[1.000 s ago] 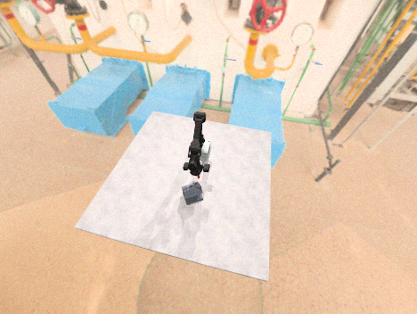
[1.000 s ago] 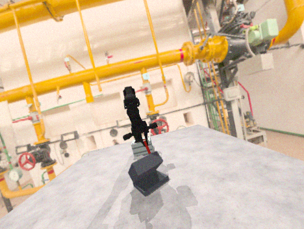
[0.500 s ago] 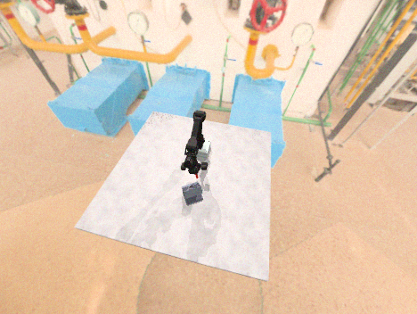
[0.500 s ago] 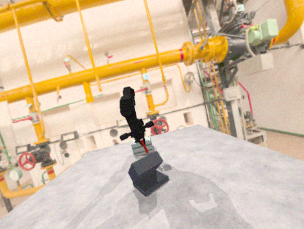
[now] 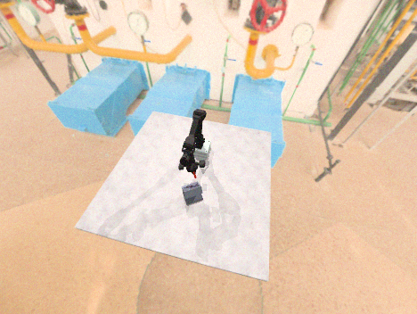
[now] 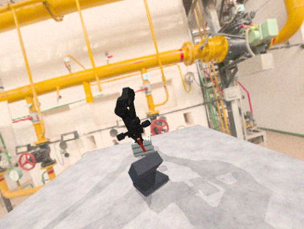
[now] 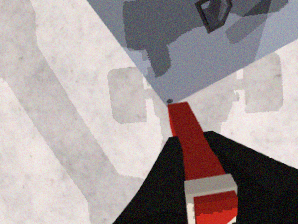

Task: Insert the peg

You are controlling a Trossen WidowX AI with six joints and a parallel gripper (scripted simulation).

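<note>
My gripper tip is now 90 mm short of the grey sloped panel, 80 mm above it and 10 mm to the right of it. The rest, counted from my gripper tip: red peg (20 mm above, 10 mm behind).
</note>
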